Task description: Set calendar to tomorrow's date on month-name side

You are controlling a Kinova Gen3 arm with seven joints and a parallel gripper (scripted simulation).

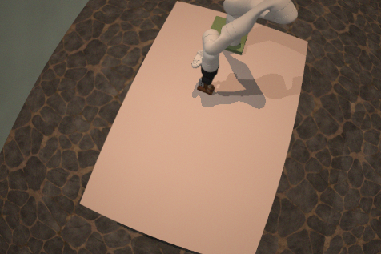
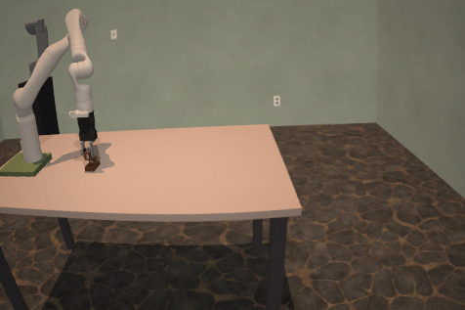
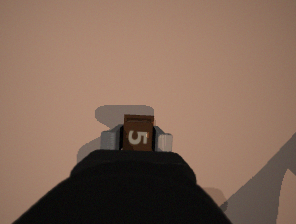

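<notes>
My hand is 5 cm above the brown cube and 3 cm to the right of it. From my hand the other things lie so: brown tray (6 cm below, 2 cm to the left).
</notes>
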